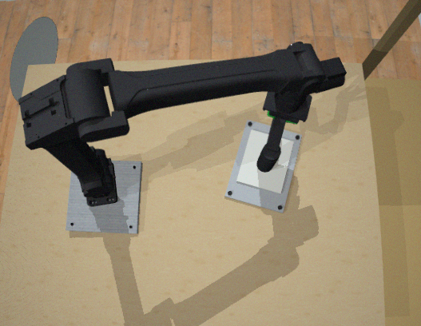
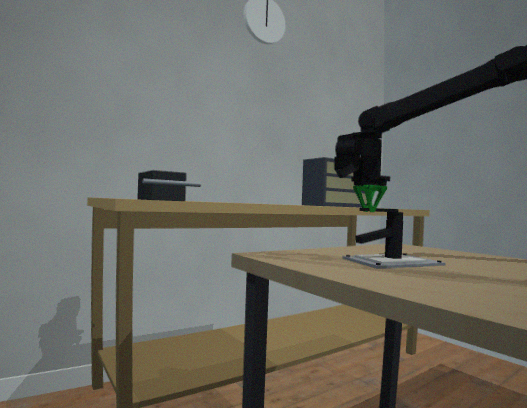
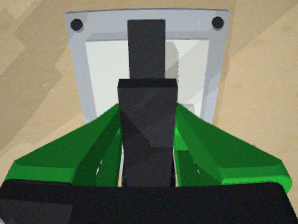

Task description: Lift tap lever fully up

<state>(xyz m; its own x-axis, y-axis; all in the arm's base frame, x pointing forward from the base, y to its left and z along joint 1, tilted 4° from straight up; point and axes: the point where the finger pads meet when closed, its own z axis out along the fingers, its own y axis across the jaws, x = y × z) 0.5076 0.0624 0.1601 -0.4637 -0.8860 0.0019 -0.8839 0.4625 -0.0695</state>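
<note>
My hand is 30 mm to the left of the lever and 20 mm past it.
</note>
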